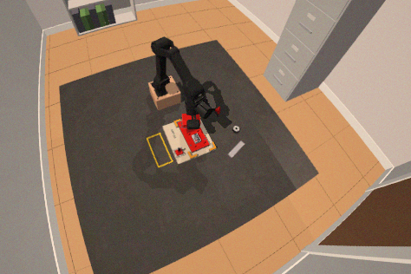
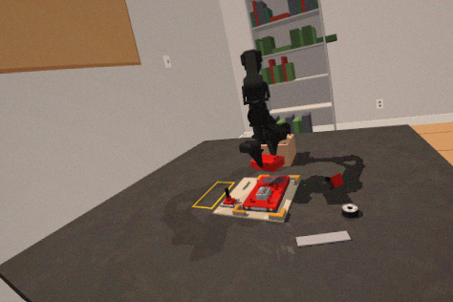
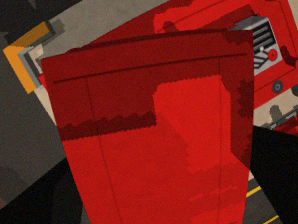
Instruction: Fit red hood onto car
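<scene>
The grey engine block is 8 cm ahead of my gripper tip and 8 cm below it. From my gripper tip the other things lie so: red hood (1 cm above).
</scene>
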